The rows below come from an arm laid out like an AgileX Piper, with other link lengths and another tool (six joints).
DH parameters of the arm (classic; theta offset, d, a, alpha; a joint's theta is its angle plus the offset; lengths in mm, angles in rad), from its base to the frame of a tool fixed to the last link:
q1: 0 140.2 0 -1.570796
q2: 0.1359 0 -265.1 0
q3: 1.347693 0 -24.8 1.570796
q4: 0 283.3 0 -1.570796
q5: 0 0 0 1.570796
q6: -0.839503 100 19.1 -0.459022
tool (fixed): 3.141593 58.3 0 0
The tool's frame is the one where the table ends.
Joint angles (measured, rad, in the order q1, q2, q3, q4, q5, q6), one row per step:
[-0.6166, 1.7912, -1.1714, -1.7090, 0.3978, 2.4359]
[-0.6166, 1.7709, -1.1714, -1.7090, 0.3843, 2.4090]
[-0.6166, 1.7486, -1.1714, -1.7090, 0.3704, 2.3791]
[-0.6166, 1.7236, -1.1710, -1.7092, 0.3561, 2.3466]
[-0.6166, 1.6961, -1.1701, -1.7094, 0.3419, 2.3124]
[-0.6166, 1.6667, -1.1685, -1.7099, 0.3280, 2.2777]
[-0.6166, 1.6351, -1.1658, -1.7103, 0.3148, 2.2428]
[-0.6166, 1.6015, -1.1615, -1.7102, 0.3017, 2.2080]
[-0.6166, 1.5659, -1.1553, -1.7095, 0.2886, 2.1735]
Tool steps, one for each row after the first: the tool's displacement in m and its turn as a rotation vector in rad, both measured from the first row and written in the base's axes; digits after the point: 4 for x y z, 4 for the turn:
[0.0000, 0.0018, 0.0086, -0.0175, 0.0023, 0.0228]
[-0.0004, 0.0038, 0.0182, -0.0381, 0.0052, 0.0469]
[-0.0011, 0.0060, 0.0287, -0.0620, 0.0086, 0.0721]
[-0.0023, 0.0086, 0.0402, -0.0888, 0.0118, 0.0974]
[-0.0041, 0.0113, 0.0523, -0.1179, 0.0148, 0.1222]
[-0.0065, 0.0144, 0.0648, -0.1488, 0.0174, 0.1457]
[-0.0096, 0.0179, 0.0775, -0.1805, 0.0196, 0.1681]
[-0.0134, 0.0220, 0.0901, -0.2126, 0.0214, 0.1896]

